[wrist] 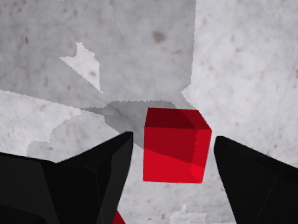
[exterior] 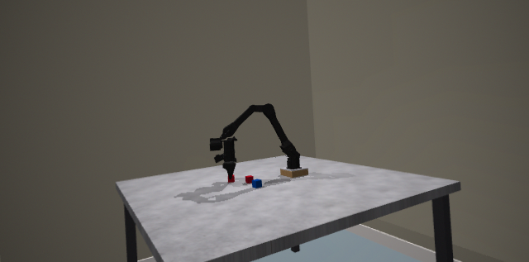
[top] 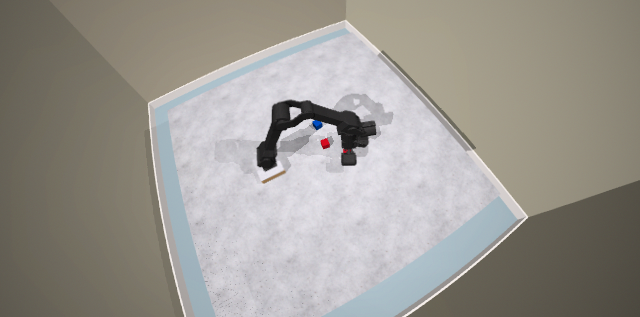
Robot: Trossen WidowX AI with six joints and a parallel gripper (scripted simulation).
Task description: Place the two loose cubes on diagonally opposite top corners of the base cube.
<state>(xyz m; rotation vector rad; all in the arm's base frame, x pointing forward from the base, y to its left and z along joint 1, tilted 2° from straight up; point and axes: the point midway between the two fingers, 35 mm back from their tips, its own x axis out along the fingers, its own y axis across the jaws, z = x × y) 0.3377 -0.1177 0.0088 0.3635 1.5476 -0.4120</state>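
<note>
Now: gripper tip 21 cm to the right of the blue cube and 5 cm past it.
</note>
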